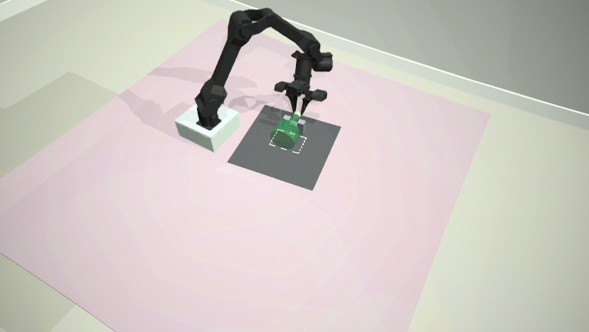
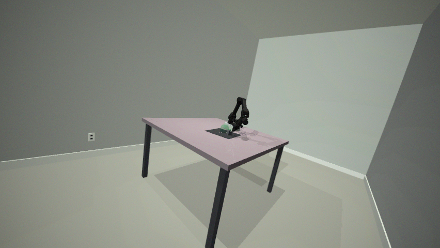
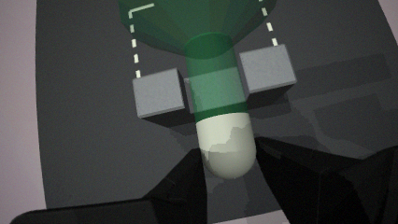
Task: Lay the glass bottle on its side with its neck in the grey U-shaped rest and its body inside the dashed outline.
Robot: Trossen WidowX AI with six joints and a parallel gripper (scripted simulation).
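My gripper tip is 5 cm to the left of the green glass bottle and 1 cm short of it. Round my gripper tip: dark mat 11 cm to the right, 5 cm below, 2 cm ahead.
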